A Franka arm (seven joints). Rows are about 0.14 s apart.
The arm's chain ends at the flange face. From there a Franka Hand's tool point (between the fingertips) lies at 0.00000 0.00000 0.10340 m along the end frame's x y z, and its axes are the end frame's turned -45 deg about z.
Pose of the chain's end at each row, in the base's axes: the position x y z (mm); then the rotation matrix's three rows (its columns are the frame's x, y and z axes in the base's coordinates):
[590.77 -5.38 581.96], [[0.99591 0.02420 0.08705], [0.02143 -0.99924 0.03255], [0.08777 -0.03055 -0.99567]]
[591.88 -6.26 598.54], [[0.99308 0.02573 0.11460], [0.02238 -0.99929 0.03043], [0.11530 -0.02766 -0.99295]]
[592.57 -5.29 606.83], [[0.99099 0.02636 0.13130], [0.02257 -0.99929 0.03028], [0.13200 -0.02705 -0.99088]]
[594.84 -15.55 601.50], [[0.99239 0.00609 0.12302], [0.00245 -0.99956 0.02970], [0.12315 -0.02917 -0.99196]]
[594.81 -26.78 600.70], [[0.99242 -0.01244 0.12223], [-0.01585 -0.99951 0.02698], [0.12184 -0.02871 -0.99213]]
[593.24 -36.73 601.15], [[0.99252 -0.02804 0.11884], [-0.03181 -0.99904 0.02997], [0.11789 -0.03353 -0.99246]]
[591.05 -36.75 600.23], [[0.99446 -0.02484 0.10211], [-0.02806 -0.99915 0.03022], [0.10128 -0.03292 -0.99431]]
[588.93 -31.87 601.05], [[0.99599 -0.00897 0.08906], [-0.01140 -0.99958 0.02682], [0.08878 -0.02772 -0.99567]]
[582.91 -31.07 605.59], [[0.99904 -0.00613 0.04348], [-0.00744 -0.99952 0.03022], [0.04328 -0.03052 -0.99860]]
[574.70 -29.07 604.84], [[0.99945 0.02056 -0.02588], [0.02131 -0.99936 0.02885], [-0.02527 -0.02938 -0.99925]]
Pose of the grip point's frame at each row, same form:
[599.77 -2.01 479.01], [[0.68710 0.72133 0.08705], [0.72172 -0.69142 0.03255], [0.08366 0.04046 -0.99567]]
[603.73 -3.11 495.87], [[0.68402 0.72041 0.11460], [0.72243 -0.69078 0.03043], [0.10109 0.06197 -0.99295]]
[606.15 -2.16 504.37], [[0.68210 0.71938 0.13130], [0.72256 -0.69065 0.03028], [0.11247 0.07421 -0.99088]]
[607.56 -12.48 498.93], [[0.69742 0.70603 0.12302], [0.70853 -0.70506 0.02970], [0.10771 0.06645 -0.99196]]
[607.45 -23.99 498.11], [[0.71054 0.69295 0.12223], [0.69555 -0.71797 0.02698], [0.10645 0.06585 -0.99213]]
[605.53 -33.63 498.53], [[0.72164 0.68199 0.11884], [0.68393 -0.72892 0.02997], [0.10707 0.05965 -0.99246]]
[601.61 -33.63 497.42], [[0.72075 0.68562 0.10211], [0.68666 -0.72635 0.03022], [0.09489 0.04834 -0.99431]]
[598.14 -29.10 498.10], [[0.71061 0.69793 0.08906], [0.69875 -0.71487 0.02682], [0.08238 0.04318 -0.99567]]
[587.41 -27.95 502.33], [[0.71076 0.70209 0.04348], [0.70151 -0.71203 0.03022], [0.05218 0.00902 -0.99860]]
[572.02 -26.09 501.52], [[0.69218 0.72126 -0.02588], [0.72172 -0.69159 0.02885], [0.00291 -0.03864 -0.99925]]

